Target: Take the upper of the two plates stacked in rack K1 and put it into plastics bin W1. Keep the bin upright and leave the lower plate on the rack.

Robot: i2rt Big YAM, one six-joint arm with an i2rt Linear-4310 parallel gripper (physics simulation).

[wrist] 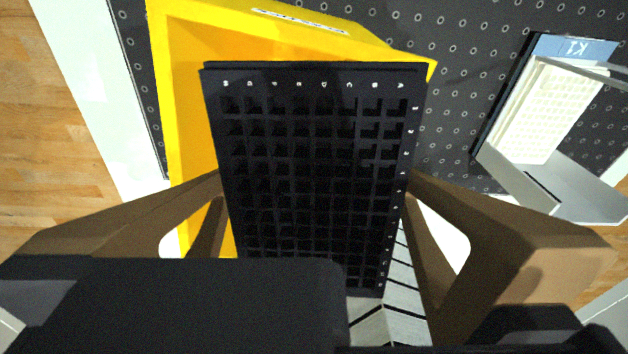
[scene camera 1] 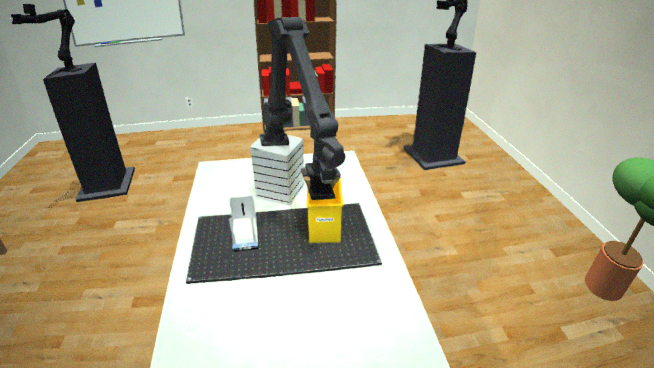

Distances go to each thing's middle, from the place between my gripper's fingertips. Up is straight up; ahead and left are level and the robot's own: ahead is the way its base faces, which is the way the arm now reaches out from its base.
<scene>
Right now my hand is 11 cm above the yellow plastics bin W1 (scene camera 1: 324, 216), 2 cm to the right of it and 2 cm past it. From my hand the other things lie so: pale plate (wrist: 550, 100): 29 cm to the right, 18 cm below, 6 cm behind; black multi-well plate (wrist: 314, 156): 1 cm behind, 1 cm above.
</scene>
